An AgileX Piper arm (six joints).
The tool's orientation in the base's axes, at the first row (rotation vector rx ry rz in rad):
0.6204, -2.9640, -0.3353
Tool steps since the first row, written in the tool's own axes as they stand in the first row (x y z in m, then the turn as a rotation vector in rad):
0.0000, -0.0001, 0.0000, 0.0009, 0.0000, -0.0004
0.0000, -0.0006, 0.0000, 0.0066, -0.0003, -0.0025
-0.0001, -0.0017, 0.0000, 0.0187, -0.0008, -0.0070
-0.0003, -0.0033, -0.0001, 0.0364, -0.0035, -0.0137
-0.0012, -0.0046, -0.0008, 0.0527, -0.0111, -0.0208
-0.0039, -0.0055, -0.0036, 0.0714, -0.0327, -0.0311
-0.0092, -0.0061, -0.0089, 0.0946, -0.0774, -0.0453
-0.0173, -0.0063, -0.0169, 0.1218, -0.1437, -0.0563
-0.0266, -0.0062, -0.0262, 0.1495, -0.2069, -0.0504
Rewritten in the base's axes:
0.0000, -0.0001, 0.0000, -0.0008, -0.0004, 0.0004
0.0002, -0.0005, -0.0001, -0.0056, -0.0034, 0.0027
0.0007, -0.0015, -0.0004, -0.0158, -0.0097, 0.0075
0.0016, -0.0028, -0.0007, -0.0300, -0.0206, 0.0142
0.0030, -0.0038, -0.0004, -0.0410, -0.0353, 0.0201
0.0062, -0.0040, 0.0020, -0.0483, -0.0642, 0.0260
0.0120, -0.0034, 0.0068, -0.0504, -0.1163, 0.0305
0.0205, -0.0019, 0.0141, -0.0482, -0.1887, 0.0270
0.0303, 0.0002, 0.0227, -0.0499, -0.2552, 0.0079

